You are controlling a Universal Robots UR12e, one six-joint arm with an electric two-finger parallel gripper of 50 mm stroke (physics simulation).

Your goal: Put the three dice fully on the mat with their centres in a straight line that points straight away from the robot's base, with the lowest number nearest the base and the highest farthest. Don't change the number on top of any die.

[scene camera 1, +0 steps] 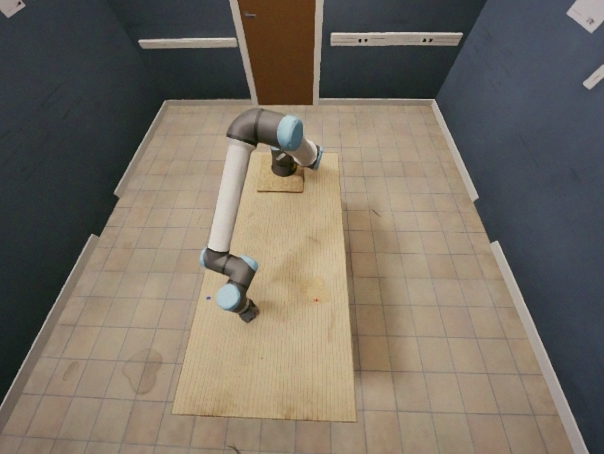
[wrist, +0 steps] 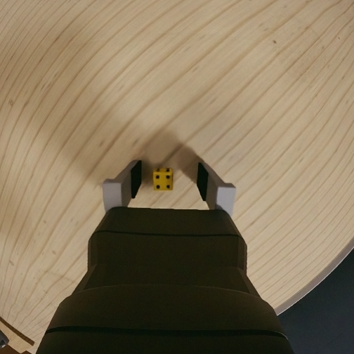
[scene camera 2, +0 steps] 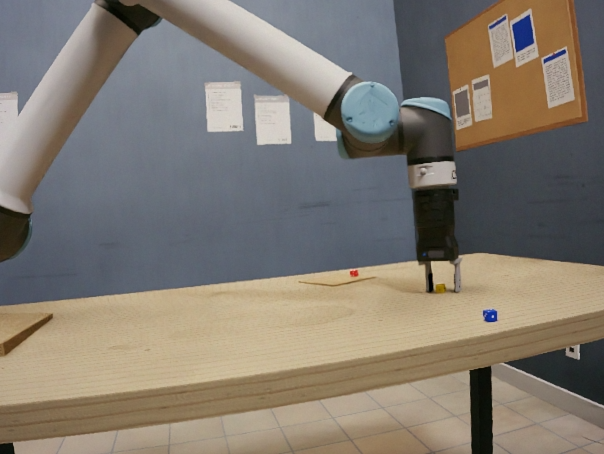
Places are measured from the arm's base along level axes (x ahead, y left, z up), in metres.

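Pixels of known places: gripper, between the fingertips: (scene camera 2: 443,290); arm's base, origin of its link: (scene camera 1: 283,166).
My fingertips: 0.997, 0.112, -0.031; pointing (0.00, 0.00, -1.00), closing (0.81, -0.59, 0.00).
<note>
Ahead of a thing's pixels: the offset from my fingertips to its top centre, as dx, dy, dz. Level surfaces: height alone.
My gripper (scene camera 2: 443,290) (wrist: 169,172) is open, pointing down at the table, with its fingers on either side of the yellow die and a gap to each finger. The yellow die @[-0.006, +0.000, +0.014] (scene camera 2: 440,288) (wrist: 163,180) sits on the table with four pips on top; the arm hides it in scene camera 1. The red die @[-0.137, +0.309, +0.018] (scene camera 1: 316,300) (scene camera 2: 354,273) is on the thin tan mat @[-0.183, +0.295, +0.002] (scene camera 1: 311,286) (scene camera 2: 330,282), near the mat's edge away from the base. The blue die @[-0.012, -0.259, +0.014] (scene camera 1: 208,298) (scene camera 2: 490,315) lies on bare table near the left edge in scene camera 1. Top numbers of red and blue are not readable.
The robot's base (scene camera 1: 284,167) stands on a wooden plate (scene camera 1: 280,186) at the table's far end in scene camera 1. The arm reaches along the left side of the table @[dz -0.002] (scene camera 1: 300,370). The blue die is between the gripper and the table's left edge there.
</note>
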